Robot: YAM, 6 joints.
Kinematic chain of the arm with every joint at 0, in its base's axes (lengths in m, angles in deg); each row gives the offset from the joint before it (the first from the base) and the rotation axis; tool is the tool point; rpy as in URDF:
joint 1: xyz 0 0 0.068 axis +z
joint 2: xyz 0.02 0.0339 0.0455 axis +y
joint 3: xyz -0.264 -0.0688 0 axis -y
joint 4: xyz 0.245 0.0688 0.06 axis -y
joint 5: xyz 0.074 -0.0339 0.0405 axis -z
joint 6: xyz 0.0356 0 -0.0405 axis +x
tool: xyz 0 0 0 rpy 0 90 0
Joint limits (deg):
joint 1: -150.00..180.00
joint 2: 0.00..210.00
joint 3: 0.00..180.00
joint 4: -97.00..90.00
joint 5: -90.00..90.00
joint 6: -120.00..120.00
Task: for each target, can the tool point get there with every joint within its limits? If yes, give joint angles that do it. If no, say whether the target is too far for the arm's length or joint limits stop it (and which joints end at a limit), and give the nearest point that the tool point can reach.
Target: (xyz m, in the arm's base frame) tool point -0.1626 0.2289 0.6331
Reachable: yes | joints -58.03 51.28 161.82 -24.34 27.94 -16.93
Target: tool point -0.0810 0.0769 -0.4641
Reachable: no: joint limits stop it (at a limit: joint 2) | nearest point -0.1032 0.0980 -0.3644 | short by 0.104 m
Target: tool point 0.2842 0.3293 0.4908
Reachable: yes | joints 45.72 113.07 131.74 -19.17 -47.91 -27.51
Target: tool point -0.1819 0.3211 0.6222
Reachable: yes | joints 121.11 125.41 160.36 39.19 16.58 86.12
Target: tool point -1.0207 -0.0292 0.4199
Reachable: no: too far | nearest point -0.6183 -0.0023 0.2967 | short by 0.422 m
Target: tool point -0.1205 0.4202 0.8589
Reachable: no: too far | nearest point -0.0898 0.3130 0.6596 | short by 0.228 m
